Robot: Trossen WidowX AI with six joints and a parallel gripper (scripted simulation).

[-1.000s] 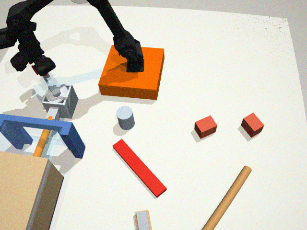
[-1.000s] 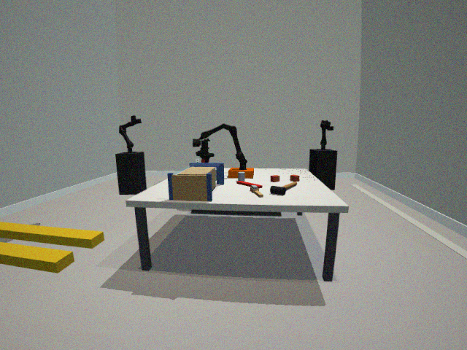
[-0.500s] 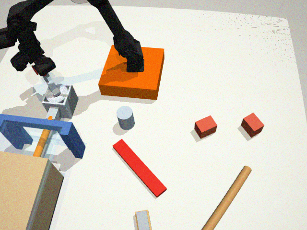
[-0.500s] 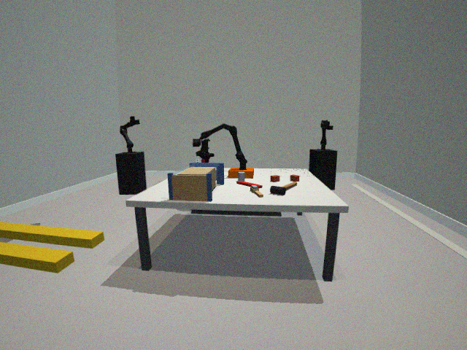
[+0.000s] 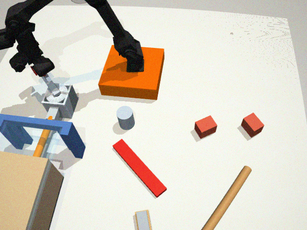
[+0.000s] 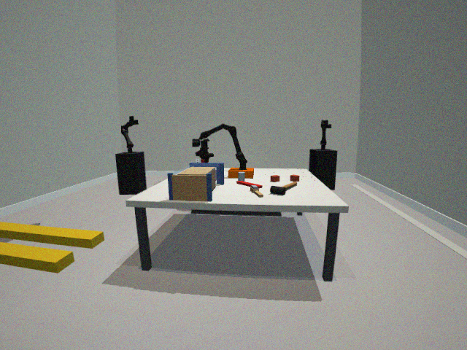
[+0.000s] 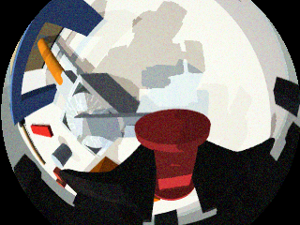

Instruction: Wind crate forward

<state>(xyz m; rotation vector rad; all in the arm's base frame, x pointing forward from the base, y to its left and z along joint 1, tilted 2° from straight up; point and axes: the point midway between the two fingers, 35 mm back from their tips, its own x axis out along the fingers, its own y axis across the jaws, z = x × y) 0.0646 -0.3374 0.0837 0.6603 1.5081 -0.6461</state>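
Now: the grey winch 60 mm ahead of my gripper tip, 60 mm to the left of it and 80 mm below it. Round my gripper tip: red knob 20 mm above; then flat red bar 330 mm ahead, 350 mm to the left, 110 mm below; then winch handle 30 mm ahead, 20 mm to the left, 10 mm below.
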